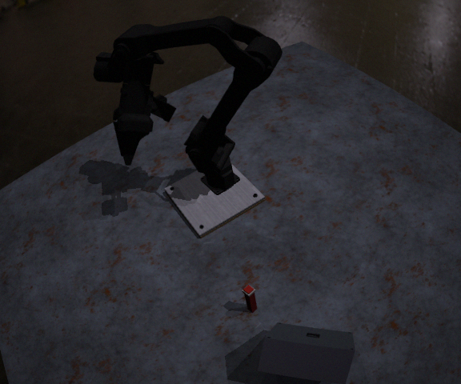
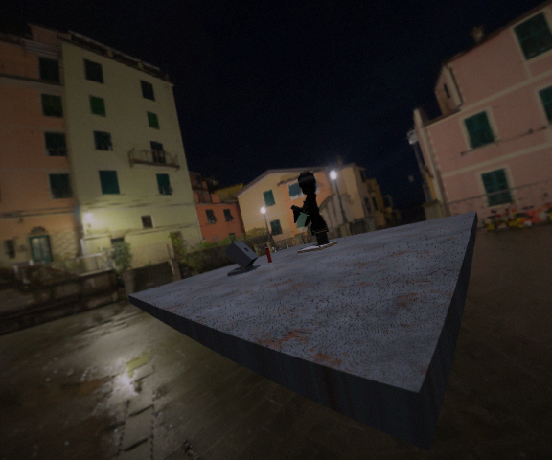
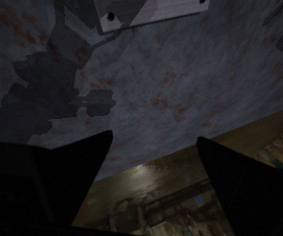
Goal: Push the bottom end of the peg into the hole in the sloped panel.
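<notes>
Now: gripper tip 350 mm short of the red square-sided peg, 20 mm to the right of it and 100 mm above it. The rest, counted from my gripper tip: grey sloped panel (500 mm ahead, 10 mm to the left, 80 mm below).
</notes>
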